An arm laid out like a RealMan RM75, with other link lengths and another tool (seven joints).
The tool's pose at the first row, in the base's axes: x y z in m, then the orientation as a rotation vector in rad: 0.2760 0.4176 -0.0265 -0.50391 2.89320 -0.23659
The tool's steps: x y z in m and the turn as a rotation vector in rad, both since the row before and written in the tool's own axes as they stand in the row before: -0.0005 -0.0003 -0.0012 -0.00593 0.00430 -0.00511; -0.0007 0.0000 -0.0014 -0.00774 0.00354 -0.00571; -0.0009 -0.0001 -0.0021 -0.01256 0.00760 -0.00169; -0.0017 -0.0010 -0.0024 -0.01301 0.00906 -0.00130; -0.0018 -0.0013 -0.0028 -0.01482 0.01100 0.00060; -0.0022 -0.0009 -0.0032 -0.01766 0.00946 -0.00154; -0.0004 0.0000 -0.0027 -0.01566 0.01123 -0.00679
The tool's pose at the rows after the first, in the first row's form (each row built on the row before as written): 0.2763 0.4176 -0.0252 -0.51249 2.89796 -0.23021; 0.2766 0.4180 -0.0237 -0.52224 2.90230 -0.22104; 0.2770 0.4185 -0.0215 -0.52707 2.91255 -0.20561; 0.2784 0.4184 -0.0187 -0.53147 2.92433 -0.18984; 0.2800 0.4181 -0.0155 -0.53344 2.93875 -0.17169; 0.2818 0.4183 -0.0120 -0.53885 2.95176 -0.14898; 0.2818 0.4186 -0.0093 -0.55196 2.96467 -0.13014
